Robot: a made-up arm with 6 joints.
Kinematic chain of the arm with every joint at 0, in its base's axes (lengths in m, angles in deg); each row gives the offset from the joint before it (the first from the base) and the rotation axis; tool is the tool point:
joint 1: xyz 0 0 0.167 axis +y
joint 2: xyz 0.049 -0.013 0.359 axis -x
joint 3: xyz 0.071 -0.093 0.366 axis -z
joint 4: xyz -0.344 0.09 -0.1 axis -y
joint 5: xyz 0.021 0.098 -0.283 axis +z
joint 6: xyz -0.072 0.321 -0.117 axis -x
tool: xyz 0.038 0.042 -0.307
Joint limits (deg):
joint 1: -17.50..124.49
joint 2: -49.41..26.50
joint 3: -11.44..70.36
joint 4: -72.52..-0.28
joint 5: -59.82..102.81
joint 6: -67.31..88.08
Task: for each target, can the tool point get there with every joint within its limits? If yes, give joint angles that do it. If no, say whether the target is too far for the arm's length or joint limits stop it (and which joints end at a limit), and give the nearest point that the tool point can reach.
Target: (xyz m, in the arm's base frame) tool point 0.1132 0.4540 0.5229
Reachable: yes | joints 10.25 -42.21 46.09 -6.24 -39.65 64.31
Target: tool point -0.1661 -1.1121 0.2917
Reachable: no: joint limits stop it (at a limit: joint 2, joint 3, joint 4, joint 5) | nearest point -0.4134 -0.3326 0.4774 | short by 0.839 m
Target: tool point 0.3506 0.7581 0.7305
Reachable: yes | joints 104.68 13.76 9.94 -54.20 11.65 -45.02
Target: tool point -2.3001 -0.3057 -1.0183
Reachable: no: too far | nearest point -1.0196 -0.2364 0.0834 | short by 1.691 m
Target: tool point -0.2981 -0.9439 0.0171
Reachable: no: joint limits stop it (at a limit: joint 1, joint 2, joint 3, joint 4, joint 5) | nearest point -0.5165 -0.3389 0.0333 | short by 0.643 m
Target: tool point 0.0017 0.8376 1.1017
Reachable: yes | joints 32.56 -12.15 36.98 -47.60 60.90 -46.61
